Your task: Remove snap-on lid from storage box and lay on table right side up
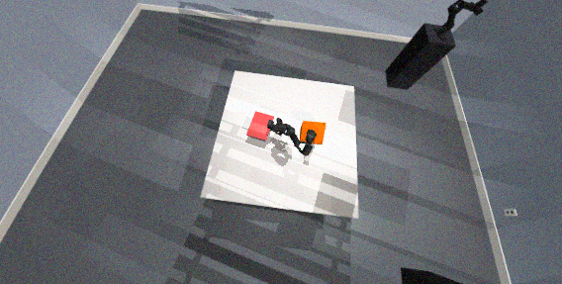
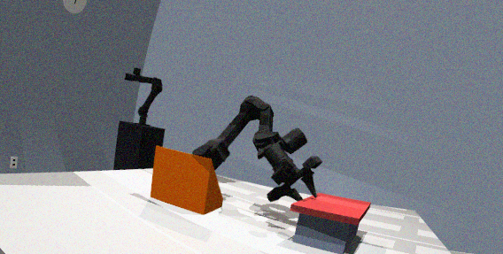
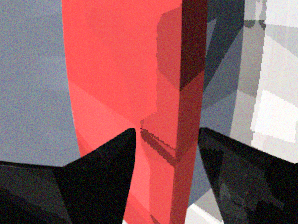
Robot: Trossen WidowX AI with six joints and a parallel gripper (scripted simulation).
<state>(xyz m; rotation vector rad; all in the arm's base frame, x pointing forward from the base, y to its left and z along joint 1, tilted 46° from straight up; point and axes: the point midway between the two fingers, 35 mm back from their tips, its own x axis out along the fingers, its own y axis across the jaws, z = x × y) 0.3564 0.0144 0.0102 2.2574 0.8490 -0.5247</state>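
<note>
Right now the red lid is 80 mm ahead of my gripper tip and 10 mm to the right of it. Round my gripper tip: storage box (70 mm ahead, 50 mm below, 10 mm to the right).
</note>
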